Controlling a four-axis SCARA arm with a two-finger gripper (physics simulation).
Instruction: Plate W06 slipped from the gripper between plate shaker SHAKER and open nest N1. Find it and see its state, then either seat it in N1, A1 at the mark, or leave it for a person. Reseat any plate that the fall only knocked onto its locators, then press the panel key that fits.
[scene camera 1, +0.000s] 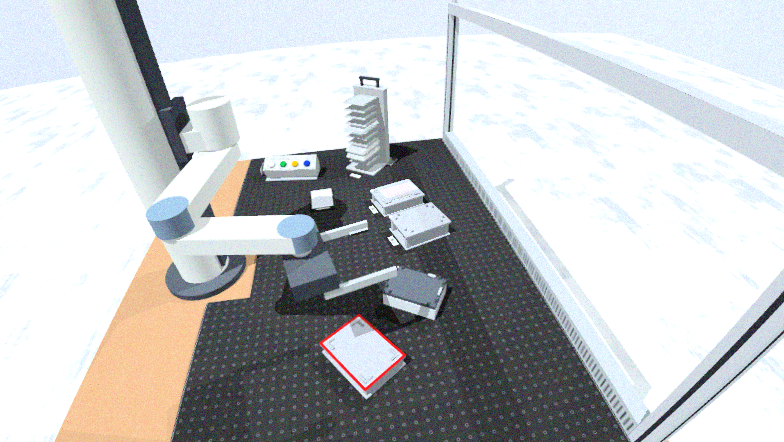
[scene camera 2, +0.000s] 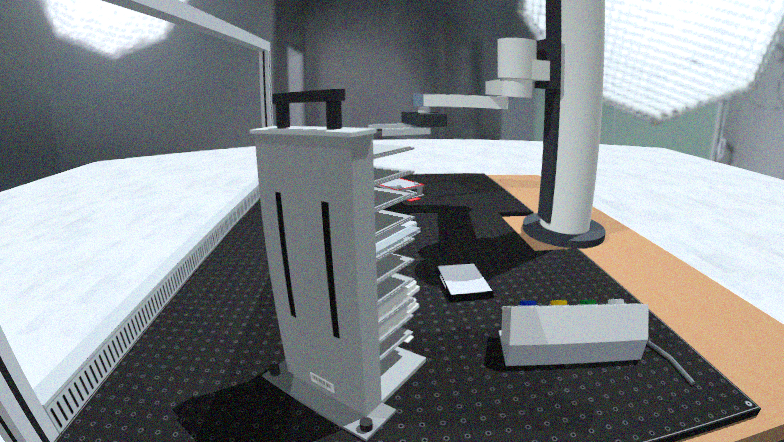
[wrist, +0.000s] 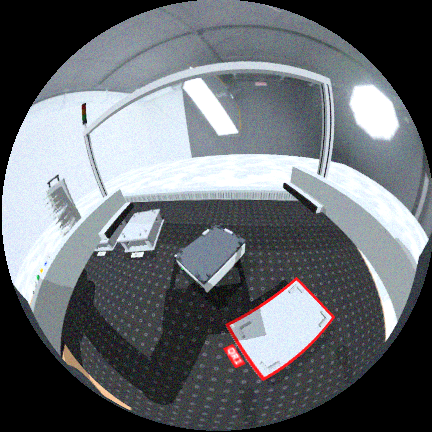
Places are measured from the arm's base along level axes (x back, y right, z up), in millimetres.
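Pixels of known places: gripper, between the fingertips: (scene camera 1: 380, 245) (wrist: 204, 182); arm's base, origin of its link: (scene camera 1: 207, 270) (scene camera 2: 563, 231).
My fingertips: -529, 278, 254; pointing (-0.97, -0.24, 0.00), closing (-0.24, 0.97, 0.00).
Observation:
Ahead of a thing's pixels: the offset from my fingertips to its top centre, as dx, dy, dz. "*": to the spot under its first point.
My gripper (scene camera 1: 381, 247) (scene camera 2: 378, 129) (wrist: 204, 182) is open and empty, high above the mat, its two long pale fingers wide apart toward the shaker side. The shaker {* -86, -34, -186} (scene camera 1: 415, 286) (wrist: 211, 255) has a dark top with small corner locators; no plate shows on it. Nest N1 {-161, -314, -175} (scene camera 1: 420, 224) (wrist: 142, 227) is a pale block with small locators on a bare top. The panel {+278, -797, -157} (scene camera 1: 290, 167) (scene camera 2: 573, 334) carries white, green, yellow and blue keys. I cannot make out plate W06 in any view. Mat close behind the shaker and nests is partly hidden or in shadow.
A red-edged pale platform {+71, +116, -195} (scene camera 1: 362, 351) (scene camera 2: 405, 183) (wrist: 282, 327) with corner brackets stands near the shaker. Nest N2 {* -114, -471, -175} (scene camera 1: 396, 191) holds a pinkish plate. A tall plate rack (scene camera 1: 382, 126) (scene camera 2: 312, 247), a small white-topped block {+155, -566, -227} (scene camera 1: 321, 198) (scene camera 2: 465, 280) and a framed guard (scene camera 1: 451, 71) stand around.

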